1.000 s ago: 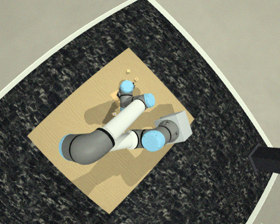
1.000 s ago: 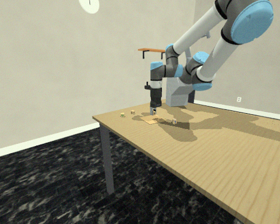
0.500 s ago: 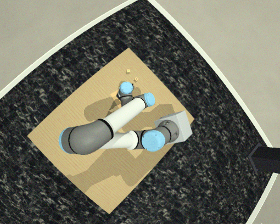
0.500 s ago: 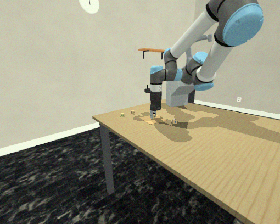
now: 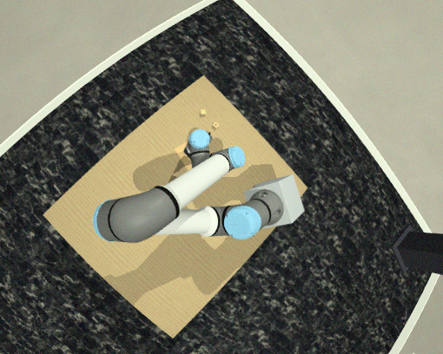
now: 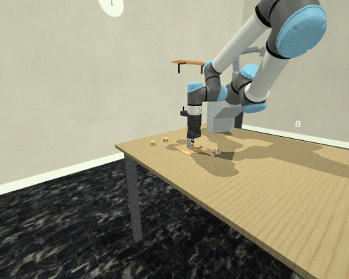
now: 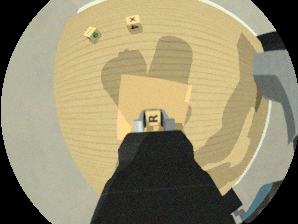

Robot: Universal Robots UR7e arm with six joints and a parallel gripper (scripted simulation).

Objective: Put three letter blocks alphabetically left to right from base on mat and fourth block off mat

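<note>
Right now the mat is 3 cm below my hand.
</note>
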